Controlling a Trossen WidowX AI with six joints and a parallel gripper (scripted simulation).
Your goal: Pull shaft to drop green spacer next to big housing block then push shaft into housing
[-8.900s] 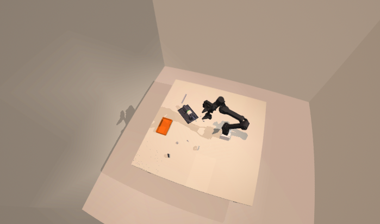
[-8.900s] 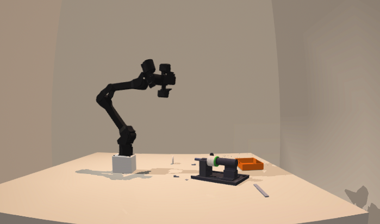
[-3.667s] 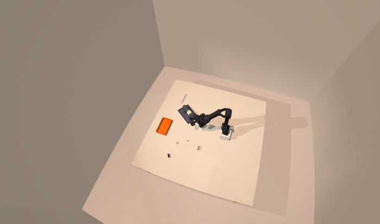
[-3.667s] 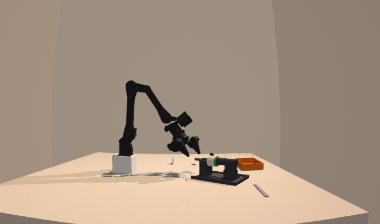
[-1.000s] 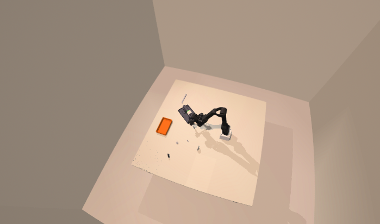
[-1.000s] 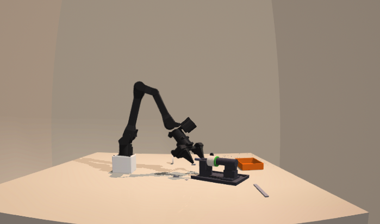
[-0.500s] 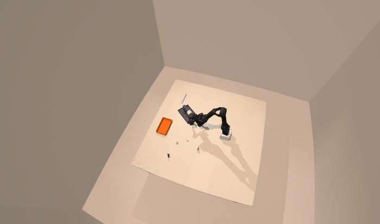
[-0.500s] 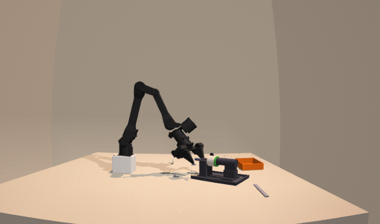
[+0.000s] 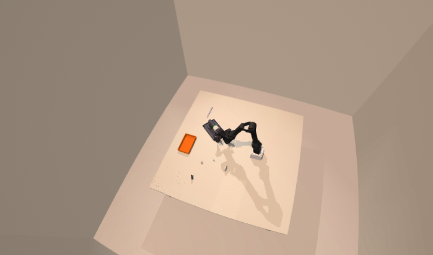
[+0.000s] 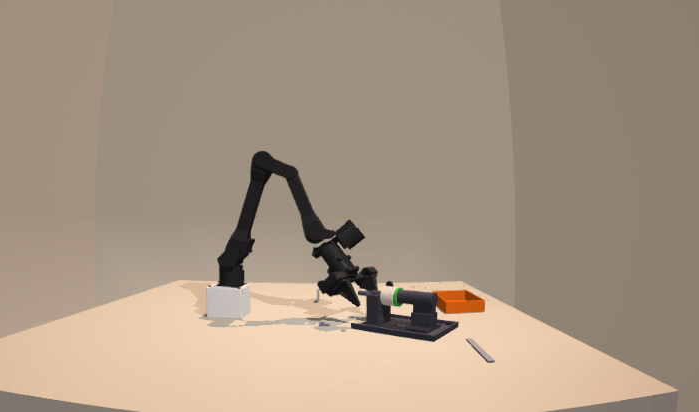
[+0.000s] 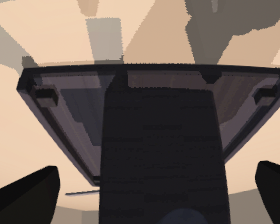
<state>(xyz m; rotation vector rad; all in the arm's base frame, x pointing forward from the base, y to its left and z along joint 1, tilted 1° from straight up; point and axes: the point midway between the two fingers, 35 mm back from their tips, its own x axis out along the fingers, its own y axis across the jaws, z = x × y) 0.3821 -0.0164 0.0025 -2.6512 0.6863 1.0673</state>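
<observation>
Right now the shaft is 4 cm ahead of my gripper tip, 2 cm to the right of it and 2 cm above it. The rest, counted from my gripper tip: orange tray: 26 cm ahead, 22 cm to the left, 5 cm below; then green spacer: 8 cm ahead, 4 cm to the right, 2 cm above; then white spacer: 5 cm ahead, 2 cm to the right, 2 cm above.
</observation>
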